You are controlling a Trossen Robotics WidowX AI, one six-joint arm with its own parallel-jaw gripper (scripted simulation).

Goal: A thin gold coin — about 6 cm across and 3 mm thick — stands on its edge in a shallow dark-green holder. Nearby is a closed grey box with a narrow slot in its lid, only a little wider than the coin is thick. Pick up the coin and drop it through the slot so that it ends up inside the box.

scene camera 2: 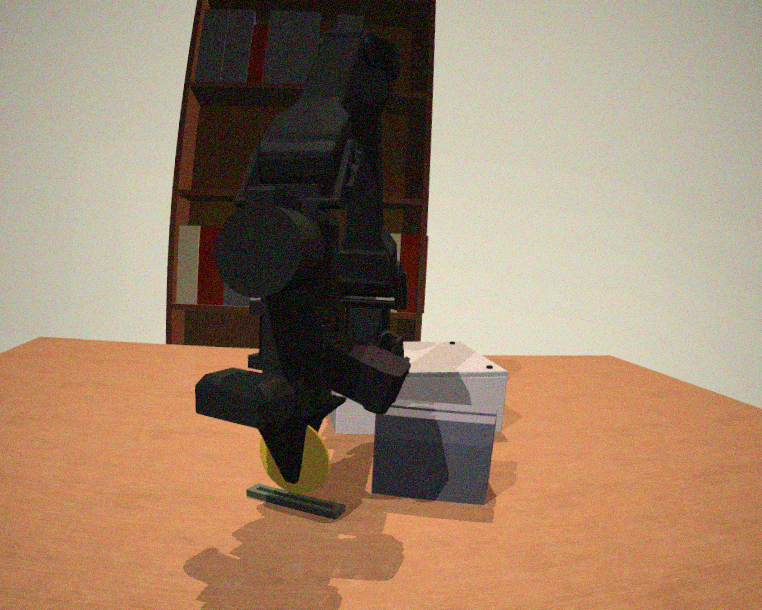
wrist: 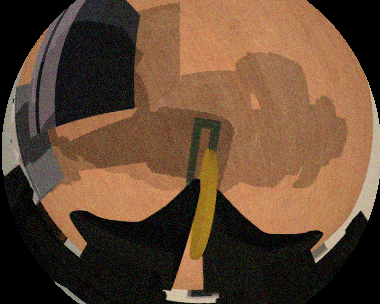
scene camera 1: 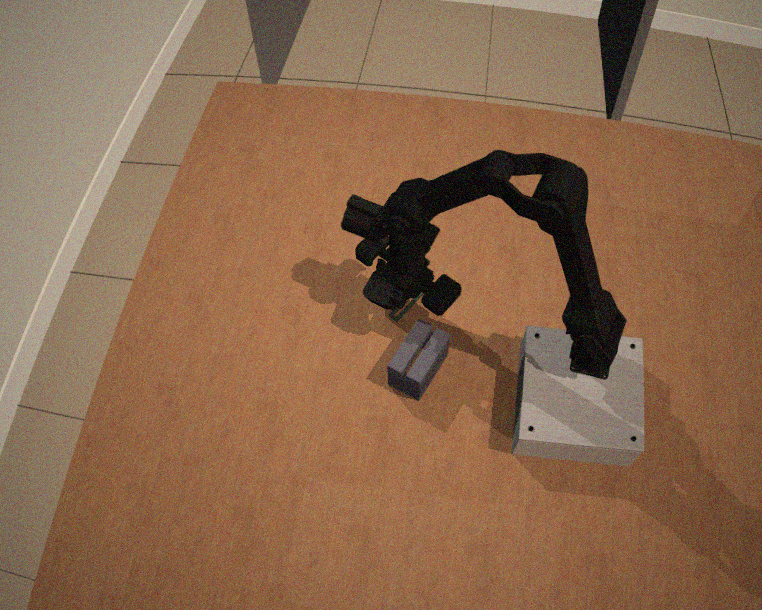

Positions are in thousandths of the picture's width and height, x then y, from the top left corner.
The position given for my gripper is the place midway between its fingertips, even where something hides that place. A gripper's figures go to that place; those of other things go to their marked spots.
My gripper (scene camera 2: 385, 789): 0.51 m from the lens. A gold coin (scene camera 2: 414, 766) is 0.49 m from the lens.
